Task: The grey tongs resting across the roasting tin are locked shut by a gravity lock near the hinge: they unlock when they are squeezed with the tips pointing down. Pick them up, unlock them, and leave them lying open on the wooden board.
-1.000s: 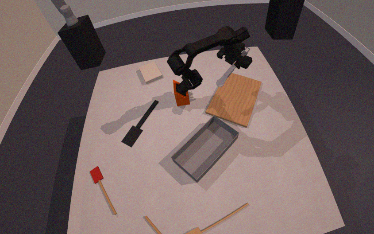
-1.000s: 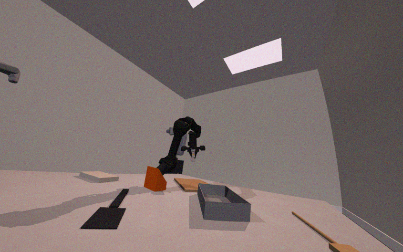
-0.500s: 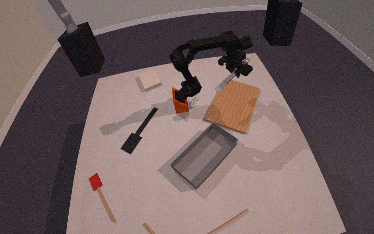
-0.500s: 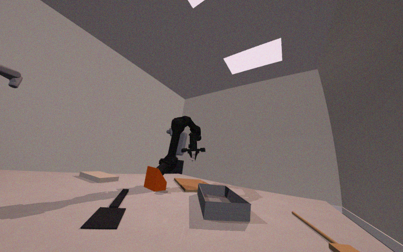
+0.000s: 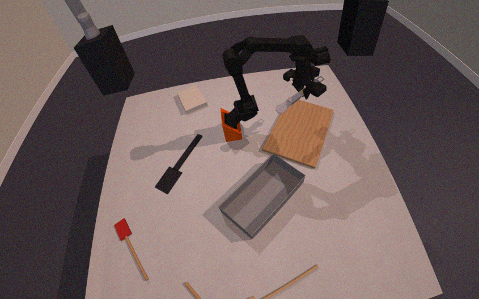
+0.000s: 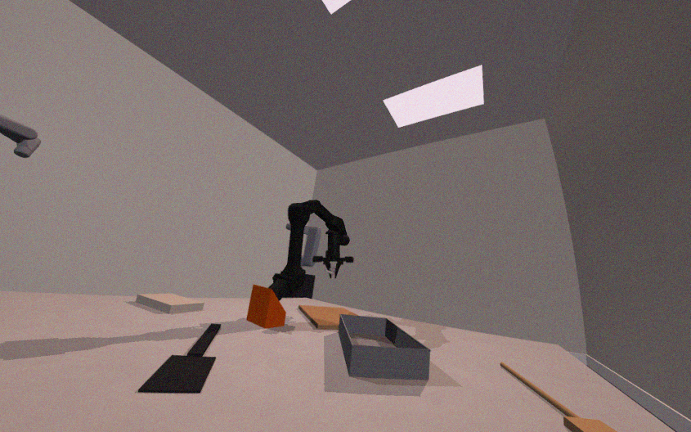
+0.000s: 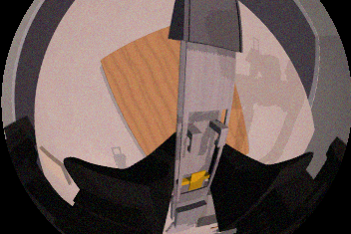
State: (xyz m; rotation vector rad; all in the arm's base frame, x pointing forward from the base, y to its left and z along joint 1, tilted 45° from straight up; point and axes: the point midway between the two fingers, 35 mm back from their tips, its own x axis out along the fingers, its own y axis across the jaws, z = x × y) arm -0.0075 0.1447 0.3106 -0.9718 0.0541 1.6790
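Now: the wooden board 4 cm ahead of my gripper tip, 1 cm to the right of it and 16 cm below it. Also, from my gripper tip: yellow lock slider: 1 cm to the right, 4 cm above; then black spatula: 16 cm ahead, 57 cm to the right, 16 cm below; then grey roasting tin: 35 cm ahead, 22 cm to the right, 14 cm below.
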